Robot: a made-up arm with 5 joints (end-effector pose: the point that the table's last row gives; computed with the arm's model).
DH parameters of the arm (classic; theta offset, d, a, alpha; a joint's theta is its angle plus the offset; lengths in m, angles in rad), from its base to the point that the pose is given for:
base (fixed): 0.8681 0 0.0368 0
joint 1: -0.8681 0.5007 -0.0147 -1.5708
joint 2: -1.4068 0 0.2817 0
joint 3: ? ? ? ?
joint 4: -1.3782 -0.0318 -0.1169 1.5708
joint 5: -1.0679 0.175 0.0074 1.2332
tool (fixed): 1.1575 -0.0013 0 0
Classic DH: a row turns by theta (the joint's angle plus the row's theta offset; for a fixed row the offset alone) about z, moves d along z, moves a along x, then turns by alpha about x.
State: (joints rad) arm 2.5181 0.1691 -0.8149 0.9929 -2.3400
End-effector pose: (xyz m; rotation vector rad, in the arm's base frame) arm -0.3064 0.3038 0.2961 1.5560 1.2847 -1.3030
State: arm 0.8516 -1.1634 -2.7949 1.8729 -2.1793
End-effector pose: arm -0.2785 -0.3660 1.0577 -1.1309 -0.9911 -0.3433
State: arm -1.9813 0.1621 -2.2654 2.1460 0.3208
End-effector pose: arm -0.1985 -0.3927 0.8507 -2.3473 -0.9537 1.7384
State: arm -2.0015 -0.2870 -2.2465 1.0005 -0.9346
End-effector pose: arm -0.1324 -0.2184 1.2543 -0.0488 0.7359 -2.3978
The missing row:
joint 3: -0.3567 0 -0.3954 0
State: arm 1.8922 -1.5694 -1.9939 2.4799 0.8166
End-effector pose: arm 0.1541 -0.2605 0.8851 -0.0972 1.6158 1.0674
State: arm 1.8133 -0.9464 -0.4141 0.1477 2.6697
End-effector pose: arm -0.0454 0.4096 0.7432 -1.3982 -2.8025 0.0537
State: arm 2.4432 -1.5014 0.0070 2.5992 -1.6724
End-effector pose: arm 0.0442 0.0577 0.4232 2.1580 0.2412 -0.7920
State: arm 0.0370 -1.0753 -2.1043 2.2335 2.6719
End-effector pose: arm -0.0921 -0.0007 1.0522 -2.9587 -0.6535 0.4216
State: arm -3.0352 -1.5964 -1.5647 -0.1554 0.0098
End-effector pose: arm 0.5347 0.1205 1.0785 -1.6882 -0.8395 -2.2480
